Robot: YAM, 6 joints.
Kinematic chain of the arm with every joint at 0, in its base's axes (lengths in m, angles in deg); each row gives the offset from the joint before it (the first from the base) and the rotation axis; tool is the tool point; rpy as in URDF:
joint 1: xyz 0 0 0.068 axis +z
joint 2: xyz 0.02 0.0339 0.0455 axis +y
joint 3: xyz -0.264 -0.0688 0 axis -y
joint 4: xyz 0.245 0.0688 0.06 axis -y
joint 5: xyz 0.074 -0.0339 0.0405 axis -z
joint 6: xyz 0.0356 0 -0.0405 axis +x
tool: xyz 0 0 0 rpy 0 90 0
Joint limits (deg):
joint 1: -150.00..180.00
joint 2: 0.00..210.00
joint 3: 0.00..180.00
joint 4: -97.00..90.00
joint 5: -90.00..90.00
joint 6: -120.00..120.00
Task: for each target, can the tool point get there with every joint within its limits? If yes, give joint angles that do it. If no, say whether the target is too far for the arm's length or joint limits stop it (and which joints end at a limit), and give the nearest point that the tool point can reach.
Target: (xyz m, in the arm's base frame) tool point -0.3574 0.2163 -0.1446
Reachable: yes | joints 148.73 166.81 76.60 48.35 -0.94 88.95
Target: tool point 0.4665 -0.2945 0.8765
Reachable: no: too far | nearest point 0.3195 -0.2017 0.6270 | short by 0.304 m
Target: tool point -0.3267 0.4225 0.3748
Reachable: yes | joints -51.78 20.19 148.08 44.90 -7.63 11.05
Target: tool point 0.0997 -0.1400 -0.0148
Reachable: yes | joints -46.98 122.89 25.43 -4.30 39.57 69.53
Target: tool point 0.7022 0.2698 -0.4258
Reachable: no: too far | nearest point 0.4947 0.1901 -0.2460 | short by 0.286 m
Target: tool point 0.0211 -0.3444 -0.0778
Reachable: yes | joints -86.86 165.02 100.35 -79.73 -3.63 9.30
